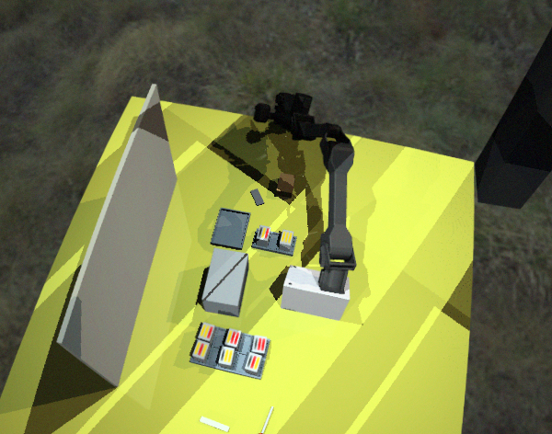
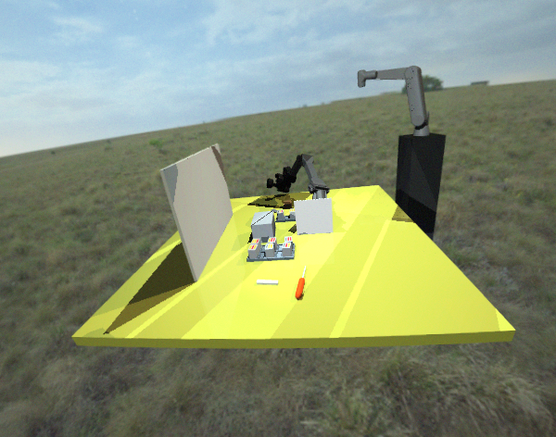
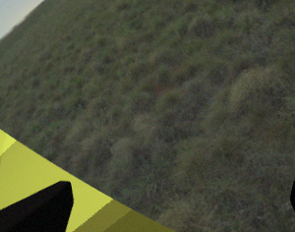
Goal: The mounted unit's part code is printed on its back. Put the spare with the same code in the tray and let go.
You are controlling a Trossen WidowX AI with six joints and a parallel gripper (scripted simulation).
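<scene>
My gripper tip is 40 mm past the dark spare and 830 mm to the right of it. The rest, counted from my gripper tip: flat grey-blue tray 40 mm ahead, 470 mm to the left, 40 mm below; small brown block 110 mm behind, 300 mm to the left, 30 mm below; small rack 100 mm behind, 500 mm to the left, 40 mm below.
</scene>
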